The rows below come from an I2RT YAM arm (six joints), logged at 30 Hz.
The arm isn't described. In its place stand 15 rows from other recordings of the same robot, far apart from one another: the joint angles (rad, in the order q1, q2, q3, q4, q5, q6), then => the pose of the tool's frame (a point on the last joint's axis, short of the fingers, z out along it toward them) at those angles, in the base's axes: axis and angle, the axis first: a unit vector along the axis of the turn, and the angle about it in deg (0 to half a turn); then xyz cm.
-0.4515, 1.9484, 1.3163, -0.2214, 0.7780, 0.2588 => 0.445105 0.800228 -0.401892 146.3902 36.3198 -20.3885 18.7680
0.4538, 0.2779, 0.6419, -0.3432, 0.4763, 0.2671 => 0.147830 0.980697 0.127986 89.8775 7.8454 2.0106 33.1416
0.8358, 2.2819, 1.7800, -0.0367, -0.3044, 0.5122 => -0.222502 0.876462 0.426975 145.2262 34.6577 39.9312 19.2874
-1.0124, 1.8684, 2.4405, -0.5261, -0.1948, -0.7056 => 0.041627 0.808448 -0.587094 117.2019 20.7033 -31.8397 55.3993
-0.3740, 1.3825, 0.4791, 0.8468, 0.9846, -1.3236 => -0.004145 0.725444 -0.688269 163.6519 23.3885 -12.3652 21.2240
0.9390, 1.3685, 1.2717, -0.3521, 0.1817, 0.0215 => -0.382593 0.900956 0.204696 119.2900 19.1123 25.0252 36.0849
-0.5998, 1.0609, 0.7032, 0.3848, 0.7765, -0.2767 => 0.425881 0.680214 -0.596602 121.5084 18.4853 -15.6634 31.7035
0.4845, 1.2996, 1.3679, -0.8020, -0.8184, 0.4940 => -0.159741 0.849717 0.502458 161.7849 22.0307 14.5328 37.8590
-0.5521, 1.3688, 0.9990, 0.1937, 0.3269, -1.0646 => -0.096629 0.808488 -0.580526 139.3384 26.9190 -17.9247 32.0657
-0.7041, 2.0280, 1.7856, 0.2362, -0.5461, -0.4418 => -0.134217 0.950398 -0.280586 95.2331 38.7882 -30.5178 34.9176
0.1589, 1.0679, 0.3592, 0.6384, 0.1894, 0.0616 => 0.039639 0.999181 0.008112 93.9598 22.4718 2.9224 22.3257
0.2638, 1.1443, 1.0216, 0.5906, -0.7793, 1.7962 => 0.105884 0.590097 0.800359 152.8147 23.4767 8.9325 42.8212
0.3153, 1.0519, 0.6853, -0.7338, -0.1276, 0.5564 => 0.103743 0.982120 0.157089 158.7193 17.8132 6.2869 21.3507
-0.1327, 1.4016, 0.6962, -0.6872, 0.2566, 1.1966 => 0.624461 0.778286 -0.065724 163.8239 21.7066 -3.8090 15.3853
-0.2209, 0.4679, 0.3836, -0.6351, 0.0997, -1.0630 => -0.370432 0.879998 -0.297293 144.7043 11.2272 -2.8844 19.9625
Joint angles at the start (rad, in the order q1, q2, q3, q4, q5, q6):
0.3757, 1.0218, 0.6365, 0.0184, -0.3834, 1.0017
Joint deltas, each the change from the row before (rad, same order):
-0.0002, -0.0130, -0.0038, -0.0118, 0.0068, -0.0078
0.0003, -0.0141, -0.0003, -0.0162, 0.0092, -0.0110
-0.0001, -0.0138, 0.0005, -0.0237, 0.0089, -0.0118
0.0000, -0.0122, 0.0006, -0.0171, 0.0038, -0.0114
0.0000, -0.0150, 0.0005, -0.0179, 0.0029, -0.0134
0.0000, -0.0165, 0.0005, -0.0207, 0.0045, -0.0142
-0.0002, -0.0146, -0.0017, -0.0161, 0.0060, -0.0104
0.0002, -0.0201, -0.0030, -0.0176, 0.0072, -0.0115
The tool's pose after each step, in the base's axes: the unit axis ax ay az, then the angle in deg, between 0 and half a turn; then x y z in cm. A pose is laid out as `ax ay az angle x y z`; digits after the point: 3 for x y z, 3 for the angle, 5 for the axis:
0.15461 0.85263 0.49912 141.172 20.834 9.620 26.403
0.15325 0.85542 0.49474 140.638 20.594 9.500 26.520
0.15259 0.85931 0.48815 140.383 20.337 9.364 26.580
0.14965 0.86198 0.48436 140.114 20.112 9.262 26.675
0.14529 0.86457 0.48104 139.744 19.839 9.144 26.813
0.14126 0.86760 0.47678 139.355 19.535 9.008 26.947
0.13929 0.87012 0.47274 138.996 19.268 8.876 27.007
0.13668 0.87255 0.46902 138.462 18.906 8.712 27.105

